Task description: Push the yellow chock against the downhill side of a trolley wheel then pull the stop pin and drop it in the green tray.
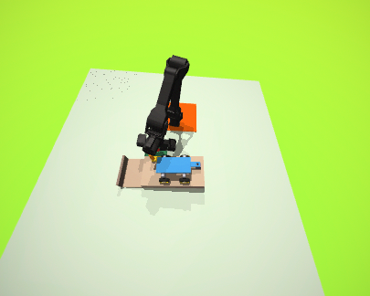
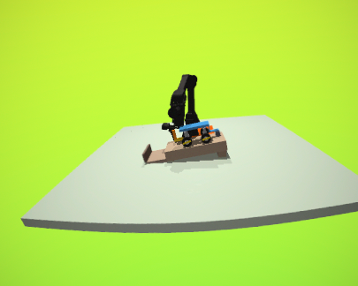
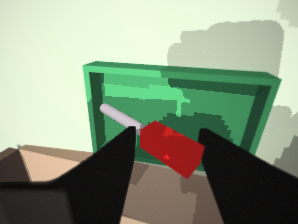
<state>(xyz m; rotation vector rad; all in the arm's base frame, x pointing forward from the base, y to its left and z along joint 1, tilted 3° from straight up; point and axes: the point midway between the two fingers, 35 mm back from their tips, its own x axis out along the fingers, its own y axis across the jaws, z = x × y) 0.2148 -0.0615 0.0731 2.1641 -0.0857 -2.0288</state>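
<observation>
Now: the red-headed stop pin 2 cm to the right of my gripper tip. The rest, counted from my gripper tip: yellow chock (7 cm ahead, 2 cm to the left, 5 cm above); then blue trolley (11 cm ahead, 12 cm to the left, 8 cm above); then green tray (4 cm below).
</observation>
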